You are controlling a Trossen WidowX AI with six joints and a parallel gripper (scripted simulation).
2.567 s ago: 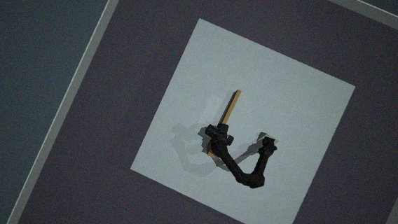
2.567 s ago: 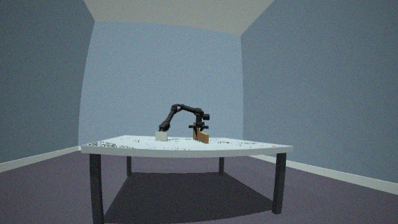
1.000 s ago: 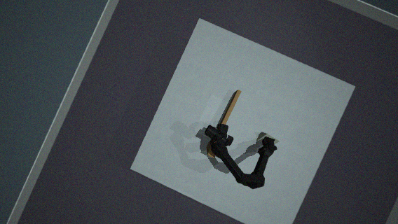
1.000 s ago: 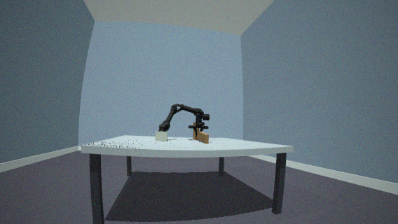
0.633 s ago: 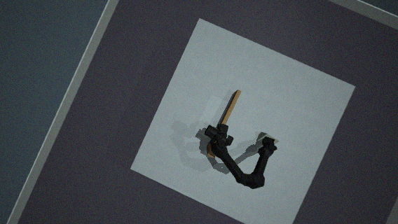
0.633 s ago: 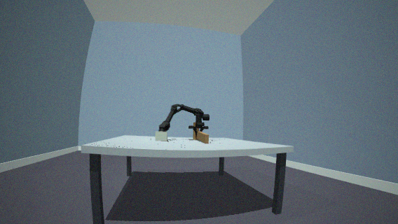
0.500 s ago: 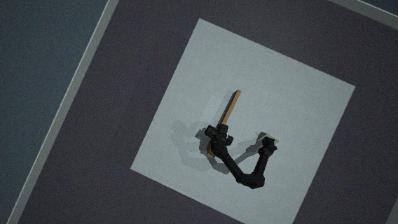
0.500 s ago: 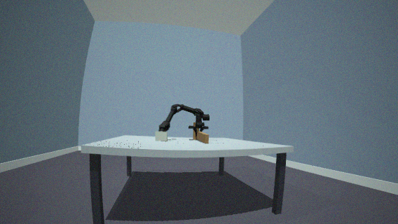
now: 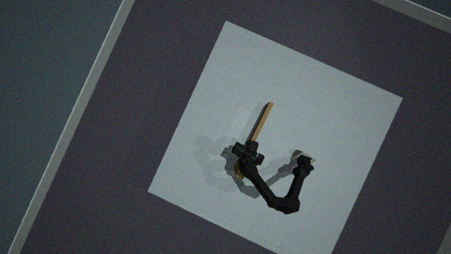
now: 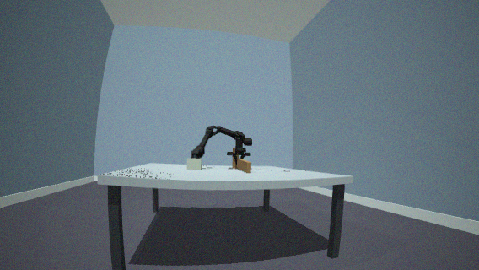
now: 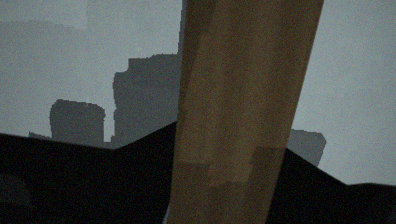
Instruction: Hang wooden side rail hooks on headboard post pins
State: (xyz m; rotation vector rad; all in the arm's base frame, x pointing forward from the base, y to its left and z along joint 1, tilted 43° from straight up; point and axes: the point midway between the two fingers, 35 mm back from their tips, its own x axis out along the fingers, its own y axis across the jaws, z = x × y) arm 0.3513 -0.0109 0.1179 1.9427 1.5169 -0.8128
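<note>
Right now my gripper tip is 1 cm short of the headboard post, 11 cm to the right of it and 5 cm below it.
</note>
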